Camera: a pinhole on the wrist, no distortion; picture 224 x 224 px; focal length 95.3 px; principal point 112.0 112.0 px. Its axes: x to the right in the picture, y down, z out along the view. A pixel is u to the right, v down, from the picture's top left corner.
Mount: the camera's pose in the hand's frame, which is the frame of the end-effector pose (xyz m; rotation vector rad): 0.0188 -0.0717 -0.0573 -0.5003 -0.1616 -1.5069
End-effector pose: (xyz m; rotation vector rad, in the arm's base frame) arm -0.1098 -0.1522 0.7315 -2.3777 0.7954 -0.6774
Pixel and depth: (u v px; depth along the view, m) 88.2 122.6 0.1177
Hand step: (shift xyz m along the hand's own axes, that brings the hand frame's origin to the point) 0.0532 0.0033 0.0326
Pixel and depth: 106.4 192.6 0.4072
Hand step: 0.4356 0.1126 0.2207
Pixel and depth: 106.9 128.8 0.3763
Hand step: 0.1581 0.1005 0.2547
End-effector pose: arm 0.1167 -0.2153 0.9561 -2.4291 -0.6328 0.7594
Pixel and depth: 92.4 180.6 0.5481
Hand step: 0.5064 0.2507 0.2992
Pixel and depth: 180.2 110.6 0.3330
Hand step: 0.0994 -0.1518 0.3361
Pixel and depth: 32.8 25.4 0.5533
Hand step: -0.3950 0.5824 0.3567
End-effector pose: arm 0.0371 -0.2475 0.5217 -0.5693 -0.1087 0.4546
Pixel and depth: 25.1 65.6 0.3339
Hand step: -0.0954 0.3455 0.1513
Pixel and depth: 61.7 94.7 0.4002
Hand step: 0.0128 0.2865 0.2285
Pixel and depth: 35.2 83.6 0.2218
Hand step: -0.0144 0.1834 0.0817
